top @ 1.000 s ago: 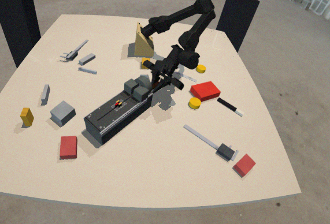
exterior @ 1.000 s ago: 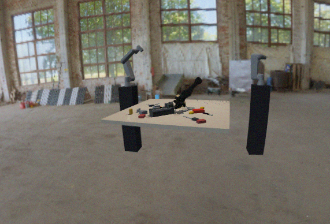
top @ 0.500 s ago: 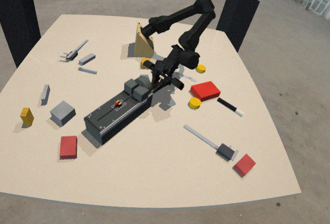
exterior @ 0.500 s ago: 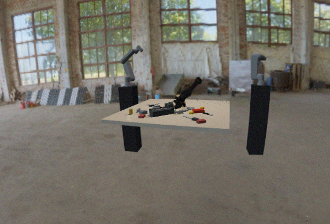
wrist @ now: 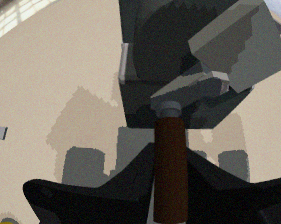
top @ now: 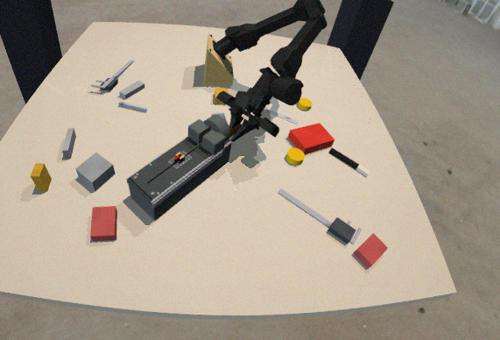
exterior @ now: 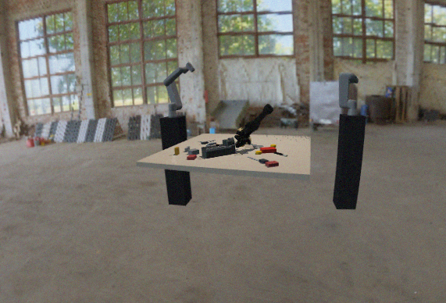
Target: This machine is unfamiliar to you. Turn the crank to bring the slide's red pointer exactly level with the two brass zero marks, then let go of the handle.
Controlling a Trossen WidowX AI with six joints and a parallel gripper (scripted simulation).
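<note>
My gripper tip is now 40 mm below the crank. The rest, counted from my gripper tip: brown handle (20 mm above, 10 mm to the left, 10 mm behind); then grey bar (180 mm to the left, 160 mm behind, 40 mm below); then red pointer (140 mm to the right, 110 mm ahead, 40 mm above).
</note>
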